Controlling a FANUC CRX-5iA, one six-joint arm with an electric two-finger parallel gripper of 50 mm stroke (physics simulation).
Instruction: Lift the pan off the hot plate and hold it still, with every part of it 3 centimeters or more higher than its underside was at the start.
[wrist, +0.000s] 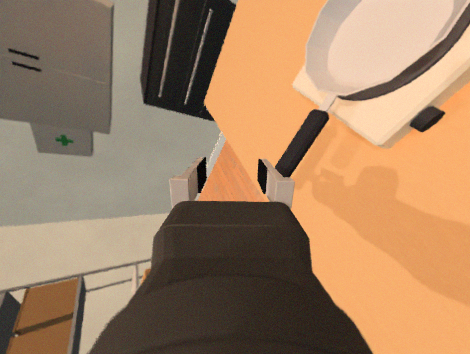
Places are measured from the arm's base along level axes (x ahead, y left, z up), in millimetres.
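Where they show: gripper, fingertip midpoint: (232, 169).
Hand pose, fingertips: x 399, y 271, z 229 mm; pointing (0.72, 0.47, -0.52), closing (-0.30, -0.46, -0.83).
Things, the pixels of their top centre, and the offset from my fingertips. Level surfaces: height alone.
- cream hot plate at its top centre: (382, 37) 143 mm ahead, 165 mm right, 228 mm down
- black knob at its top centre: (424, 116) 14 mm ahead, 127 mm right, 249 mm down
- orange table top at its surface level: 299 mm down
The pan, a light grey bowl (387, 45) with a dark band along its near rim, sits on the cream hot plate (370, 122) at the upper right of the wrist view. Its black handle (303, 142) slants down and left toward the fingers. My gripper (232, 169) is open, with nothing between its fingers. The handle's end shows just to the right of the right finger's tip and is partly hidden by it. The far side of the pan is cut off by the frame edge.
A black knob (427, 119) is on the hot plate's side. The orange table top (265, 65) carries the arm's shadow. Beyond its left edge are a black cabinet (182, 55), a grey cabinet (60, 95) and a rack with brown boxes (47, 310).
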